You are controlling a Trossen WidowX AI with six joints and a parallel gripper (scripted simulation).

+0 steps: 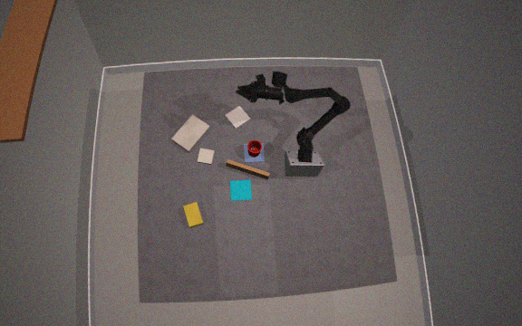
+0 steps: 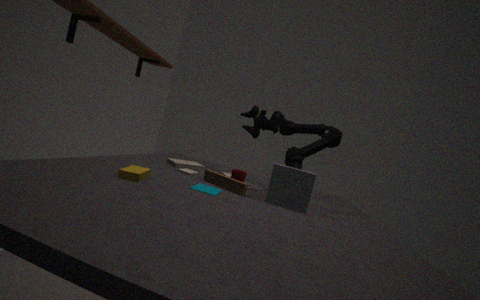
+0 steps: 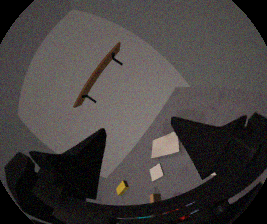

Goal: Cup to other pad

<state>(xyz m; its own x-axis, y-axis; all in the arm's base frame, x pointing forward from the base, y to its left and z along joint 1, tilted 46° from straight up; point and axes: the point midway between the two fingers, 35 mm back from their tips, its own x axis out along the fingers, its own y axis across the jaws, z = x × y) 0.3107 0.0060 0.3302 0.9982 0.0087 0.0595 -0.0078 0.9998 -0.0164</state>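
Now: gripper tip 11 cm past the red cup, 17 cm to the right of it and 29 cm above it. Also, from my gripper tip: wooden bar 9 cm behind, 28 cm to the left, 32 cm below; then cyan pad 7 cm behind, 38 cm to the left, 34 cm below; then light blue pad 12 cm behind, 17 cm to the left, 34 cm below.
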